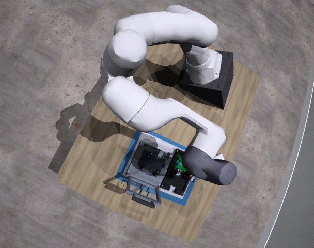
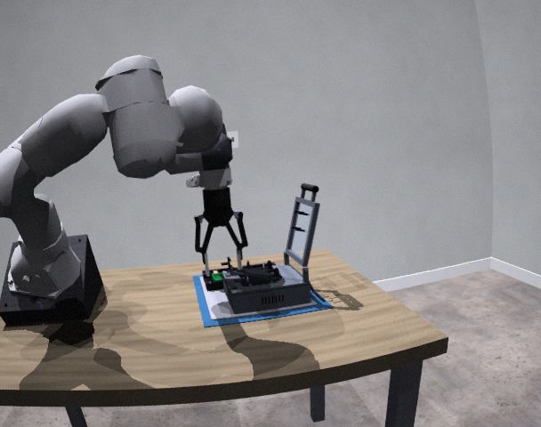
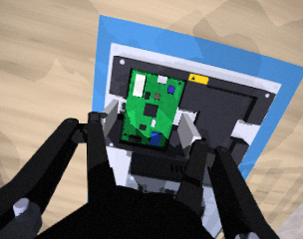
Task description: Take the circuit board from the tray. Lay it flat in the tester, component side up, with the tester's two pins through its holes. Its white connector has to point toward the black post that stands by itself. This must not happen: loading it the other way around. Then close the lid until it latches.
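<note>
The green circuit board is 4 cm below my hand. Round my hand: tester lid 19 cm ahead, 17 cm to the right, 13 cm above; then tester 9 cm ahead, 13 cm to the right, 6 cm above.
</note>
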